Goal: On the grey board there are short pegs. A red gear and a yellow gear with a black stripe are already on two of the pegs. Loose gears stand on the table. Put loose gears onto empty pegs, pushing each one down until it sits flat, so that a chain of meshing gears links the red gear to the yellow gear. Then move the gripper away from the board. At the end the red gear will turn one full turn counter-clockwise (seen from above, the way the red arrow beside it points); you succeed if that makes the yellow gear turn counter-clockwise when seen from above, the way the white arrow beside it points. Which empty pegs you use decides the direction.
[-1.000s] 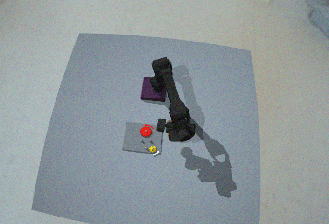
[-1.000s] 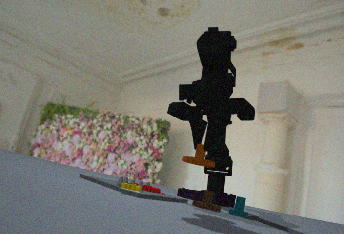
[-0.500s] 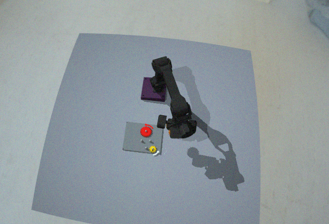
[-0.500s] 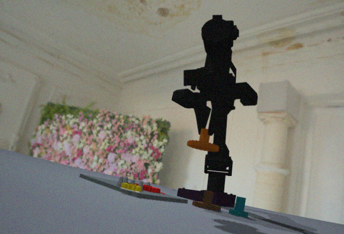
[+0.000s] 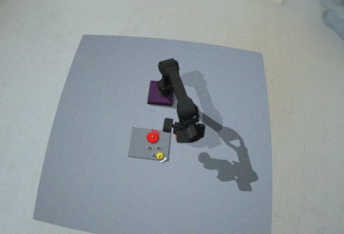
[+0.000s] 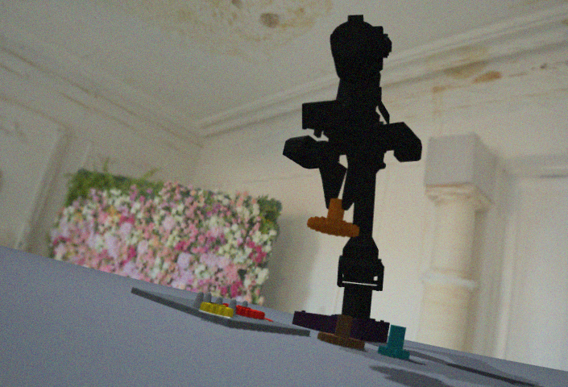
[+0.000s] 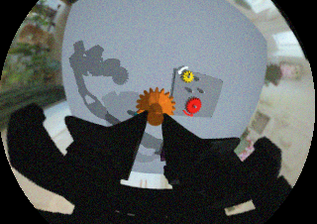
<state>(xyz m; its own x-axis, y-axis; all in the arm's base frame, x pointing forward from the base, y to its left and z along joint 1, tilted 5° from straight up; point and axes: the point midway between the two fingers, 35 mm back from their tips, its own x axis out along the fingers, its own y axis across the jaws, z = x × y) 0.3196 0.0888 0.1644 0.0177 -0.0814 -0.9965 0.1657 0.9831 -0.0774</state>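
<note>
Right now the yellow gear is 6 cm ahead of my gripper tip, 10 cm to the right of it and 15 cm below it. Round my gripper tip: orange gear: 1 cm below; then small teal gear: 10 cm behind, 7 cm to the left, 15 cm below; then brown gear: 9 cm behind, 15 cm below.
</note>
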